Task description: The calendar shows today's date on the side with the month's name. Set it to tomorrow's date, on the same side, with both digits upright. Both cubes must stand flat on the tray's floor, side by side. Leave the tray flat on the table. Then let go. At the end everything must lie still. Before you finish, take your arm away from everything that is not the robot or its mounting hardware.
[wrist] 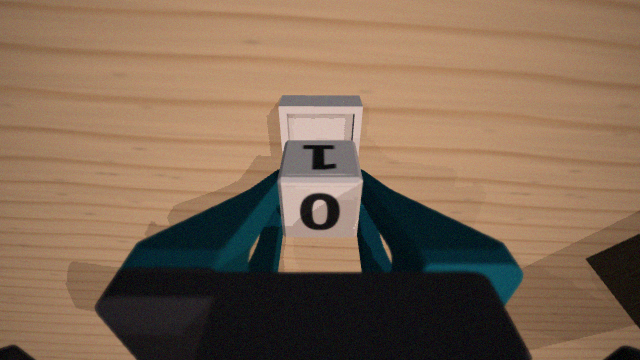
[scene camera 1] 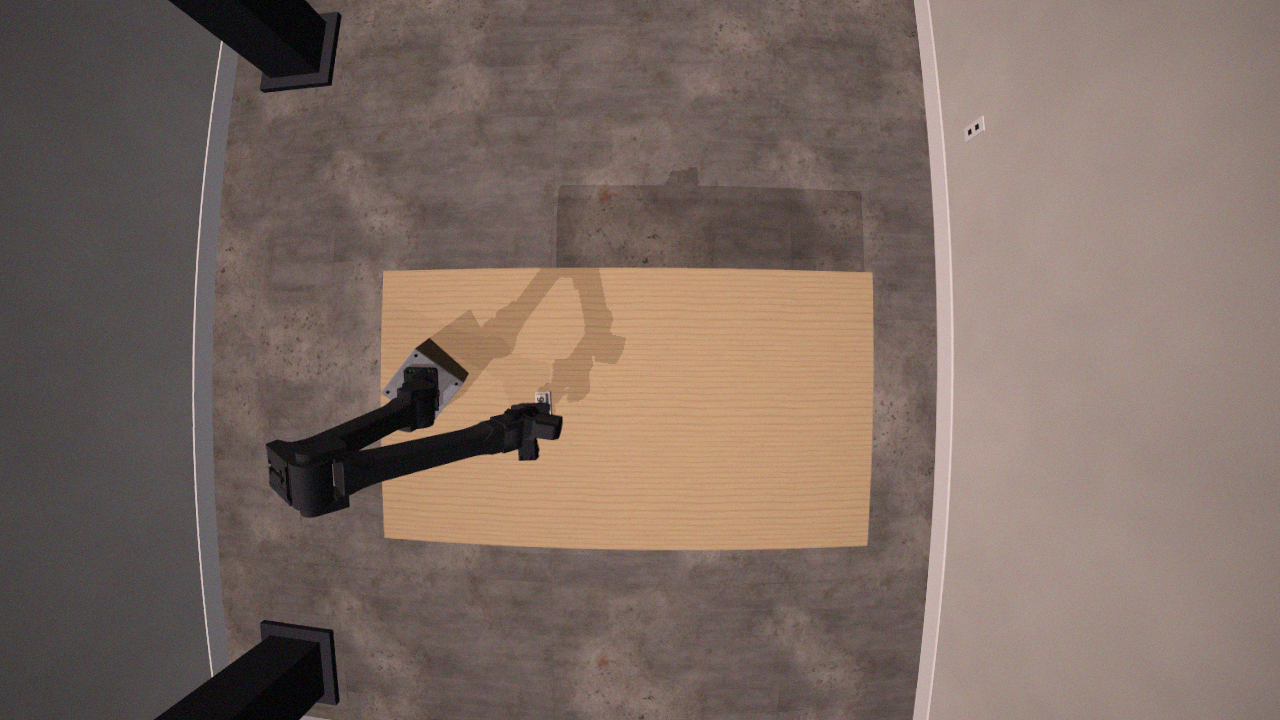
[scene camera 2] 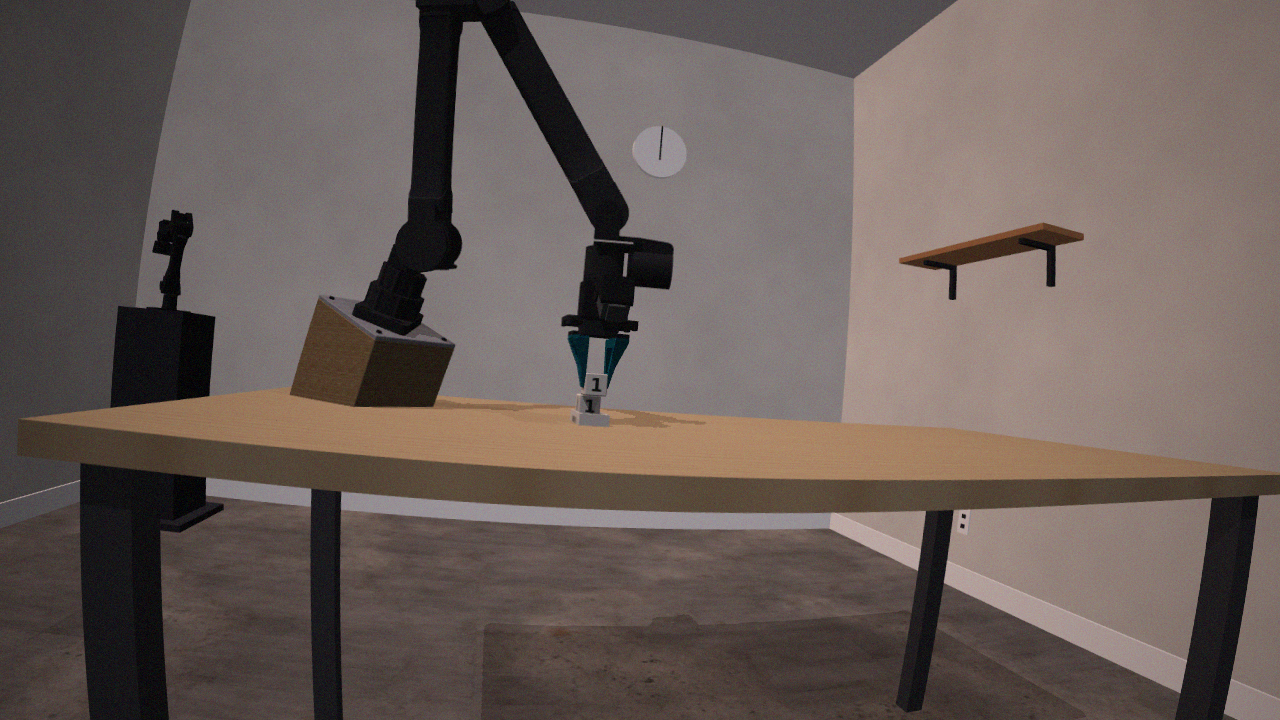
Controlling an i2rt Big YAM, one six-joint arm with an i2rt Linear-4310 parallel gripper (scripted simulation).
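There's a white tray (wrist: 302, 117) here, and you'd also see my gripper (scene camera 2: 594, 388). The wrist camera has my gripper too, the gripper (wrist: 320, 181).
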